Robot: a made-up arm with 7 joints.
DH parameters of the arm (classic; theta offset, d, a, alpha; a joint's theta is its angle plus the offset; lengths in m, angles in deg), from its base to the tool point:
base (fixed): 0 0.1 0 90
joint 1: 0 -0.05 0.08 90
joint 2: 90 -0.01 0.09 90
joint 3: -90 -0.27 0.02 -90
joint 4: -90 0 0.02 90
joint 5: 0 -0.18 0.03 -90
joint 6: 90 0.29 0.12 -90
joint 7: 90 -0.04 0.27 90
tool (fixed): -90 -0.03 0 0
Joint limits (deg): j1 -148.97..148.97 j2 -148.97..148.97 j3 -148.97..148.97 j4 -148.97..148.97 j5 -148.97..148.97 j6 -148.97..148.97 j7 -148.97..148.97
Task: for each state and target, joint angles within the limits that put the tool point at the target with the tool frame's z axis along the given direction. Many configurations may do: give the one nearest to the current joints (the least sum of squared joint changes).
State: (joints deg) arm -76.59 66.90 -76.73 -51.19 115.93 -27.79 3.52
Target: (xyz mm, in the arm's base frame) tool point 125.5 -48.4 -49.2 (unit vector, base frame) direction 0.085 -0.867 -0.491
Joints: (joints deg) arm -84.20 108.95 -86.47 -69.09 111.99 -10.55 -25.97
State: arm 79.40 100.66 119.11 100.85 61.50 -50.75 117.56
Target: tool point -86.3 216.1 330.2 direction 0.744 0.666 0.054
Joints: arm 64.43 127.61 142.27 126.68 94.74 -41.86 69.85
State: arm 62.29 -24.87 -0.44 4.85 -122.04 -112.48 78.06
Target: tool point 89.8 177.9 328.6 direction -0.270 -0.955 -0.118
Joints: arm 47.26 -10.58 3.26 -14.25 -127.47 -97.55 114.72
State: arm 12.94 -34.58 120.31 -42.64 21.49 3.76 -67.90
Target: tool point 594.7 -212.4 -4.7 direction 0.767 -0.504 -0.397
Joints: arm -2.31 -82.84 93.41 -10.26 50.08 8.14 -38.56
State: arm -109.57 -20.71 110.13 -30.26 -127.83 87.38 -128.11
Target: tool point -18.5 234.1 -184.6 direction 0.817 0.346 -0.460
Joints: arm -112.32 -13.86 94.24 -58.96 -147.50 78.19 -97.62
